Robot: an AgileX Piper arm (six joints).
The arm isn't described. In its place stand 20 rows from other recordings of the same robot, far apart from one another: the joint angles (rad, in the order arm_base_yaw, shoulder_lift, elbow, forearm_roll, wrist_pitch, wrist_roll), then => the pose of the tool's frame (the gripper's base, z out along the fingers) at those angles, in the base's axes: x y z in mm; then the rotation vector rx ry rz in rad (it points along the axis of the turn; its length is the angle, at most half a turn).
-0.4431, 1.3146, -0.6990, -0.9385, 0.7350, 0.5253 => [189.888, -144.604, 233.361, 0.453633, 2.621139, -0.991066]
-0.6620, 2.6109, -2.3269, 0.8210, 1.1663, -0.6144 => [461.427, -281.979, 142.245, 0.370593, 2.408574, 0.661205]
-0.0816, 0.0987, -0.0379, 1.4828, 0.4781, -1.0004 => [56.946, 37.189, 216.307, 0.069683, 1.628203, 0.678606]
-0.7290, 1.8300, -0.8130, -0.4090, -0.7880, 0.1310 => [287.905, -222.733, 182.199, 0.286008, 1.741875, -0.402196]
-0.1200, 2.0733, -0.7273, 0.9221, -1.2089, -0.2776 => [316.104, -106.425, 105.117, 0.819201, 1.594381, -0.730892]
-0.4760, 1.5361, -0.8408, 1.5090, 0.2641, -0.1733 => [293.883, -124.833, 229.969, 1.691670, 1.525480, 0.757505]
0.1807, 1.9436, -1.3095, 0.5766, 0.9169, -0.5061 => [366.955, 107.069, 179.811, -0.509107, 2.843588, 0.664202]
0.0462, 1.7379, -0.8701, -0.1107, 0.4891, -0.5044 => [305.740, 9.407, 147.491, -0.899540, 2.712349, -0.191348]
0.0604, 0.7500, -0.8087, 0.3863, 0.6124, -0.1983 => [143.843, 28.443, 364.843, -0.077875, 2.005109, 0.335898]
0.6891, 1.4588, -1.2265, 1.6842, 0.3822, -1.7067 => [242.681, 243.618, 385.038, -0.865383, 1.498934, 0.820369]
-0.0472, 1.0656, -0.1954, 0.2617, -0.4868, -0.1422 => [175.655, -19.323, 199.927, 0.211954, 1.867697, -0.084550]
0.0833, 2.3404, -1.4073, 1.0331, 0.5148, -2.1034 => [437.567, 75.150, 51.314, -1.555000, 2.011119, 0.200917]
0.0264, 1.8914, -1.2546, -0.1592, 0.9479, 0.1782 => [358.288, -2.260, 176.653, 0.096859, 3.047909, -0.190105]
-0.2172, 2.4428, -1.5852, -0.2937, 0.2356, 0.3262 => [472.916, -110.661, 40.037, 0.355415, 2.546394, -0.153771]
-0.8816, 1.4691, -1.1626, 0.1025, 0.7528, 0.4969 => [202.448, -235.683, 299.918, 1.664967, 1.914284, -0.033568]
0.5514, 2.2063, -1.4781, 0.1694, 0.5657, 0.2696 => [375.295, 240.473, 110.546, -0.219858, 2.824402, 0.359886]
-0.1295, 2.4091, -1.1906, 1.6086, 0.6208, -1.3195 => [399.201, 1.355, -0.563, 0.357438, 2.580604, 0.881453]
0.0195, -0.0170, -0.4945, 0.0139, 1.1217, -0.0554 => [-9.460, 0.955, 270.840, -0.079646, 2.092198, -0.004956]
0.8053, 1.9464, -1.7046, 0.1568, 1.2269, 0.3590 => [273.020, 303.417, 266.324, -0.616388, 2.984196, 0.353636]
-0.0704, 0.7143, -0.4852, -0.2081, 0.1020, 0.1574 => [151.092, -12.574, 301.700, 0.033762, 1.813364, -0.104276]
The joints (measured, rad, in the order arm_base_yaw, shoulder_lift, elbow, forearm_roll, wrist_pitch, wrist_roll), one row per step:
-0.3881 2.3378 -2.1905 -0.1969 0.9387 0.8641
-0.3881 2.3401 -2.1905 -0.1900 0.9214 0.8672
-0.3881 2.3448 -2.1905 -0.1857 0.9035 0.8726
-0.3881 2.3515 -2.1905 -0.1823 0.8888 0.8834
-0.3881 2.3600 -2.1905 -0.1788 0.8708 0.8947
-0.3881 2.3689 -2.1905 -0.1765 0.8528 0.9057
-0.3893 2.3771 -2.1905 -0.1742 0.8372 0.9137
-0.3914 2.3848 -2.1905 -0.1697 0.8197 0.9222
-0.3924 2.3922 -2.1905 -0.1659 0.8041 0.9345
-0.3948 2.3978 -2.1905 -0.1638 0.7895 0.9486
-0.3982 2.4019 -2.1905 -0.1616 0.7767 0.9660
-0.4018 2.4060 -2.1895 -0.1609 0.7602 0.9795
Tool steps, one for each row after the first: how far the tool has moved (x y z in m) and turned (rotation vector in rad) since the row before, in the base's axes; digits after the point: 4 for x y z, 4 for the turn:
0.0017 0.0000 -0.0005 0.0024 -0.0174 0.0003
0.0019 -0.0002 -0.0016 0.0018 -0.0155 -0.0013
0.0018 -0.0003 -0.0028 0.0055 -0.0123 -0.0063
0.0022 -0.0004 -0.0036 0.0054 -0.0139 -0.0062
0.0022 -0.0005 -0.0038 0.0044 -0.0129 -0.0058
0.0016 -0.0010 -0.0036 0.0036 -0.0103 -0.0051
0.0016 -0.0013 -0.0033 0.0051 -0.0136 -0.0063
0.0016 -0.0008 -0.0032 0.0070 -0.0131 -0.0085
0.0010 -0.0015 -0.0023 0.0061 -0.0139 -0.0113
0.0005 -0.0019 -0.0015 0.0081 -0.0148 -0.0151
0.0006 -0.0021 -0.0016 0.0038 -0.0154 -0.0115

